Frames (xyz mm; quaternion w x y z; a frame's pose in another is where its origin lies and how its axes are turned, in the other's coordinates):
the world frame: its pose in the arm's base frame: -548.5 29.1 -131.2 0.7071 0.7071 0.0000 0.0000
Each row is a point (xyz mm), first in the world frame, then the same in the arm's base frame.
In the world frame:
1: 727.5 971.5 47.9
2: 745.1 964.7 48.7
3: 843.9 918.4 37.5
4: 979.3 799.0 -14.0
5: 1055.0 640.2 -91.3
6: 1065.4 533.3 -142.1
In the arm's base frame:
1: 179.0 -18.8 840.3
2: 196.6 -19.6 833.5
3: 295.4 -8.4 787.2
4: 430.8 43.1 667.8
5: 506.5 120.4 509.0
6: 516.9 171.2 402.1

